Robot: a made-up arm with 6 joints. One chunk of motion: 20 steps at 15 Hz.
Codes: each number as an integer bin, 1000 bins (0 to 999) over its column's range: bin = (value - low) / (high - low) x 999, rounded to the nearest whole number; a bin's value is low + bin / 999 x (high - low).
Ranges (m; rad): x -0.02..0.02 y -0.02..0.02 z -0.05..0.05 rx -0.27..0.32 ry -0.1..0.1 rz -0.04..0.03
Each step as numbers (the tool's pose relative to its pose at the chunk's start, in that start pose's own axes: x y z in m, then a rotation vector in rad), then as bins.
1 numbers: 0.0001 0.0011 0.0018 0.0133 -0.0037 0.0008
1 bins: 502 527 517 480 481 582
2 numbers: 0.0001 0.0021 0.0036 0.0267 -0.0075 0.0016
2 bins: 502 552 535 502 462 594
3 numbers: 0.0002 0.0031 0.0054 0.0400 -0.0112 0.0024
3 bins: 504 577 553 525 444 605
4 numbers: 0.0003 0.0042 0.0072 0.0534 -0.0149 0.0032
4 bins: 507 604 571 548 425 617
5 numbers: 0.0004 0.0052 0.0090 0.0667 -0.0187 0.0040
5 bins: 509 629 589 570 406 628
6 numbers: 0.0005 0.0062 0.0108 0.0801 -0.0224 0.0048
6 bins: 512 654 607 593 388 639
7 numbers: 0.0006 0.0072 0.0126 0.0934 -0.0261 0.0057
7 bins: 514 679 625 615 369 652
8 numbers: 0.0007 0.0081 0.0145 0.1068 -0.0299 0.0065
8 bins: 517 702 644 638 350 664
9 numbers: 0.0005 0.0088 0.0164 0.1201 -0.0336 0.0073
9 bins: 512 719 663 661 332 675
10 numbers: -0.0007 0.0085 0.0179 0.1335 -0.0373 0.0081
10 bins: 482 712 678 683 313 686
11 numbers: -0.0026 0.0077 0.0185 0.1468 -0.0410 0.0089
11 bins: 435 692 684 706 295 698
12 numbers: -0.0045 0.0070 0.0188 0.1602 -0.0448 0.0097
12 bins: 387 674 687 728 276 709
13 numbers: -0.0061 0.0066 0.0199 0.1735 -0.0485 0.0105
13 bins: 347 664 698 751 257 721
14 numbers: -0.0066 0.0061 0.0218 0.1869 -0.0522 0.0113
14 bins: 335 652 717 774 239 732
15 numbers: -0.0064 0.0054 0.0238 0.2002 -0.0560 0.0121
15 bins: 340 634 737 796 220 744
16 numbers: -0.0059 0.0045 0.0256 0.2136 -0.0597 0.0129
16 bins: 352 612 755 819 201 755
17 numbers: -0.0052 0.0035 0.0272 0.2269 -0.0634 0.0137
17 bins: 370 587 771 841 183 766
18 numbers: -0.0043 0.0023 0.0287 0.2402 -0.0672 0.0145
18 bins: 392 557 786 864 164 778
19 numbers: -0.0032 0.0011 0.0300 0.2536 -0.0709 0.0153
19 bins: 420 527 799 887 145 789
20 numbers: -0.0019 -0.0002 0.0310 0.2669 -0.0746 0.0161
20 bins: 452 495 809 909 127 801
